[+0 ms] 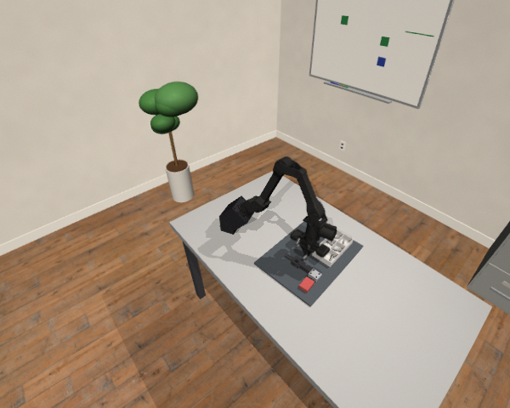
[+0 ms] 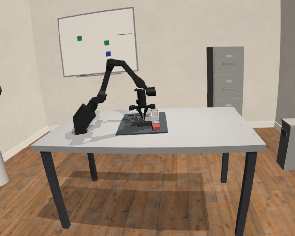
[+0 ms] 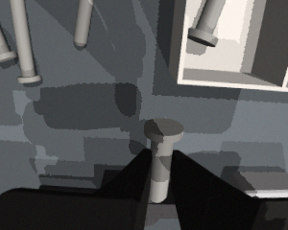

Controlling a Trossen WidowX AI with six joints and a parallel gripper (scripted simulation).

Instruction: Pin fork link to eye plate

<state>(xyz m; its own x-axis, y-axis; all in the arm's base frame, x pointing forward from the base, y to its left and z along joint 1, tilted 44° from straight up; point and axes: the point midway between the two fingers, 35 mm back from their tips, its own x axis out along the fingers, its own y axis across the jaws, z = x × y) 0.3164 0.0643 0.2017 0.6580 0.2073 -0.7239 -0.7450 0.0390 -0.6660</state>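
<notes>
Right now my hand is 20 mm short of the eye plate, 50 mm to the left of it and 60 mm above it. From my hand the other things lie so: mat 10 mm behind, 40 mm to the left, 70 mm below; then grey headed pin 10 mm to the right, 30 mm below; then small grey block 100 mm ahead, 40 mm to the right, 50 mm below.
</notes>
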